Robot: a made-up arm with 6 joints. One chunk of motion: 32 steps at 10 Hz.
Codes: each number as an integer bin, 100 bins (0 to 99) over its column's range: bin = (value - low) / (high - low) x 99, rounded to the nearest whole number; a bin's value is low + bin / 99 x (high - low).
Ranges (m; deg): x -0.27..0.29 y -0.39..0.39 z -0.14..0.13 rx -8..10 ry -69..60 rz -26..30
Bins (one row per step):
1: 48 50 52 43 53 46
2: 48 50 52 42 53 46
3: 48 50 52 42 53 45
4: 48 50 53 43 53 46
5: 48 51 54 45 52 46
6: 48 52 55 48 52 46
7: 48 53 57 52 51 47
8: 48 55 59 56 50 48
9: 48 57 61 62 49 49
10: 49 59 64 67 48 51
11: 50 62 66 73 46 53
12: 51 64 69 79 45 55
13: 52 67 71 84 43 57
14: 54 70 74 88 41 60
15: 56 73 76 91 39 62
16: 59 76 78 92 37 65
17: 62 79 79 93 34 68
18: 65 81 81 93 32 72
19: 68 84 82 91 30 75
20: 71 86 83 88 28 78
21: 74 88 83 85 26 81
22: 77 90 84 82 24 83
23: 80 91 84 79 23 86
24: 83 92 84 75 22 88
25: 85 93 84 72 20 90
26: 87 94 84 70 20 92
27: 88 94 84 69 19 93
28: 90 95 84 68 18 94
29: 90 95 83 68 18 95
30: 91 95 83 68 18 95
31: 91 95 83 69 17 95
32: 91 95 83 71 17 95
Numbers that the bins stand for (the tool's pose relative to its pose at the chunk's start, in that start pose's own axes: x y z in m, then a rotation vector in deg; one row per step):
1: 0.0015 0.0039 0.0018 -0.18 0.06 0.02
2: 0.0015 0.0039 0.0018 -0.36 0.06 0.02
3: 0.0015 0.0039 0.0018 -0.36 0.06 -0.55
4: 0.0015 0.0039 0.0045 -0.18 0.06 0.02
5: 0.0015 0.0118 0.0073 0.18 -1.24 0.02
6: 0.0015 0.0197 0.0100 0.73 -1.24 0.02
7: 0.0015 0.0276 0.0155 1.45 -2.55 0.59
8: 0.0015 0.0433 0.0209 2.18 -3.85 1.15
9: 0.0015 0.0591 0.0264 3.27 -5.15 1.72
10: 0.0072 0.0748 0.0345 4.18 -6.45 2.85
11: 0.0128 0.0985 0.0400 5.27 -9.06 3.98
12: 0.0185 0.1142 0.0482 6.36 -10.36 5.11
13: 0.0241 0.1379 0.0536 7.27 -12.97 6.24
14: 0.0355 0.1615 0.0618 8.00 -15.58 7.94
15: 0.0468 0.1852 0.0673 8.55 -18.18 9.07
16: 0.0637 0.2088 0.0727 8.73 -20.79 10.77
17: 0.0807 0.2324 0.0755 8.91 -24.70 12.46
18: 0.0977 0.2482 0.0809 8.91 -27.30 14.73
19: 0.1146 0.2718 0.0836 8.55 -29.91 16.42
20: 0.1316 0.2876 0.0864 8.00 -32.52 18.12
21: 0.1486 0.3033 0.0864 7.45 -35.12 19.82
22: 0.1656 0.3191 0.0891 6.91 -37.73 20.95
23: 0.1825 0.3270 0.0891 6.36 -39.03 22.65
24: 0.1995 0.3348 0.0891 5.64 -40.33 23.78
25: 0.2108 0.3427 0.0891 5.09 -42.94 24.91
26: 0.2221 0.3506 0.0891 4.73 -42.94 26.04
27: 0.2278 0.3506 0.0891 4.55 -44.24 26.61
28: 0.2391 0.3585 0.0891 4.36 -45.55 27.17
29: 0.2391 0.3585 0.0864 4.36 -45.55 27.74
30: 0.2447 0.3585 0.0864 4.36 -45.55 27.74
31: 0.2447 0.3585 0.0864 4.55 -46.85 27.74
32: 0.2447 0.3585 0.0864 4.91 -46.85 27.74

